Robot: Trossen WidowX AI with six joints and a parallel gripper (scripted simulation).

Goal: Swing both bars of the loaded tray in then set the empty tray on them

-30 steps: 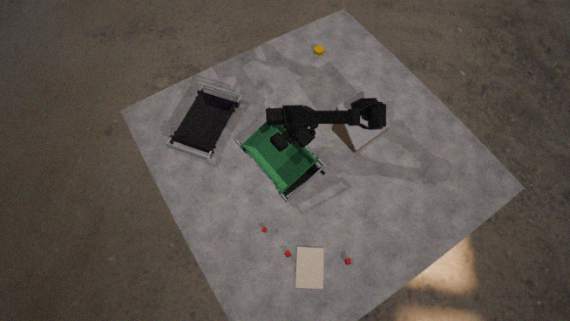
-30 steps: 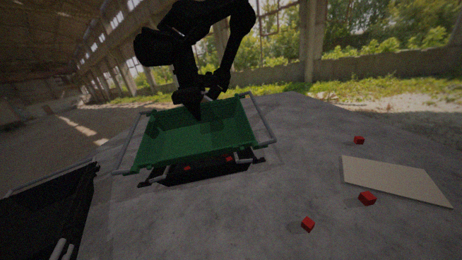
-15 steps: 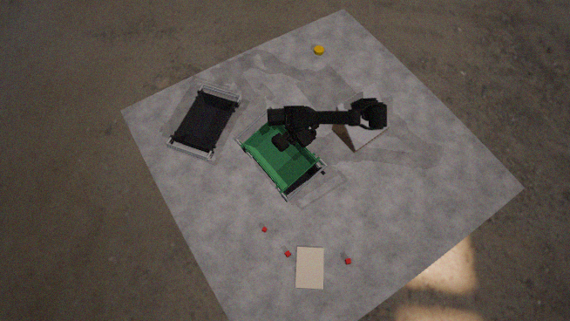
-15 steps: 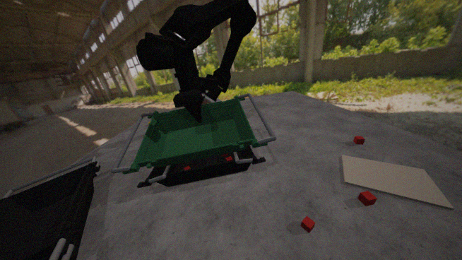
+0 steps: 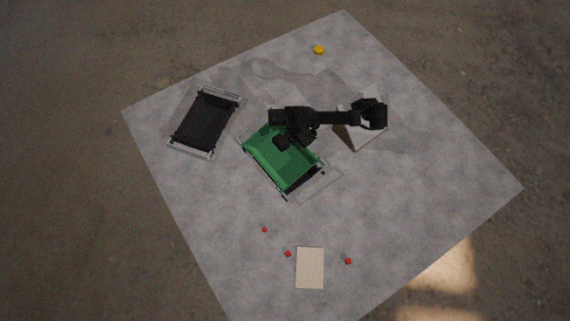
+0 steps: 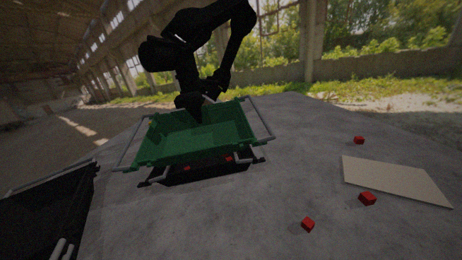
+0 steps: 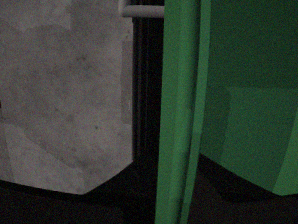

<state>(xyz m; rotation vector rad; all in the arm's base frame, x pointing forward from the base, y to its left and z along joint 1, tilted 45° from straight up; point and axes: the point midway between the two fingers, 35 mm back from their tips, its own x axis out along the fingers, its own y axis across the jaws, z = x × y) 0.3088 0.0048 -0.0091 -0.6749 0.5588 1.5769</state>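
The green tray lies 80 mm ahead of my gripper tip, 10 mm to the left of it and 10 mm above it. From my gripper tip the other things lie so: yellow disc (440 mm behind, 450 mm to the right, 110 mm below); beige card (200 mm ahead, 410 mm to the left, 110 mm below).
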